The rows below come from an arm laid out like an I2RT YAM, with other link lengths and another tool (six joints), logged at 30 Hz.
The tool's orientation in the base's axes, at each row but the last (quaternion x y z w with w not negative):
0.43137 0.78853 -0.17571 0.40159
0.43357 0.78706 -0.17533 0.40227
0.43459 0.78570 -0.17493 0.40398
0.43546 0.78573 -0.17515 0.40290
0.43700 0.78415 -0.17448 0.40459
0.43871 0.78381 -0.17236 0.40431
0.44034 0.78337 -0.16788 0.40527
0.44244 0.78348 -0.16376 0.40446
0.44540 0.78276 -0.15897 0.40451
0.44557 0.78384 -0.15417 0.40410
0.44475 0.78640 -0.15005 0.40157
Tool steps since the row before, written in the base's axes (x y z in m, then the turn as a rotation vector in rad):
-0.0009 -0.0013 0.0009 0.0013 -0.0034 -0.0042
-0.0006 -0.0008 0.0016 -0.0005 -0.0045 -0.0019
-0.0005 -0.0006 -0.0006 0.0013 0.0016 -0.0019
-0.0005 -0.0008 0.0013 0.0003 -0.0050 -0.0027
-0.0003 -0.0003 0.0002 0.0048 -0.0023 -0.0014
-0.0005 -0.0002 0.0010 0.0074 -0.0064 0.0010
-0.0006 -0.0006 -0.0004 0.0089 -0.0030 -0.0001
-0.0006 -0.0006 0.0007 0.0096 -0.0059 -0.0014
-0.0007 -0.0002 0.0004 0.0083 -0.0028 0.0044
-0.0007 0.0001 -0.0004 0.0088 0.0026 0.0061
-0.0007 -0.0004 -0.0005 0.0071 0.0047 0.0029
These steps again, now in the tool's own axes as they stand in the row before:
-0.0011 -0.0014 -0.0002 0.0011 -0.0011 0.0053
-0.0015 -0.0008 -0.0008 -0.0008 -0.0031 0.0037
0.0003 -0.0008 0.0005 0.0020 0.0018 0.0008
-0.0013 -0.0008 -0.0005 -0.0007 -0.0028 0.0049
-0.0002 -0.0004 -0.0001 -0.0015 0.0026 0.0046
-0.0008 -0.0004 -0.0007 -0.0064 0.0026 0.0070
0.0002 -0.0009 0.0003 -0.0041 0.0057 0.0063
-0.0007 -0.0008 -0.0004 -0.0049 0.0045 0.0092
-0.0002 -0.0006 -0.0005 -0.0073 0.0058 0.0030
0.0006 -0.0006 -0.0002 -0.0056 0.0094 -0.0010
0.0003 -0.0009 0.0002 -0.0015 0.0088 -0.0011

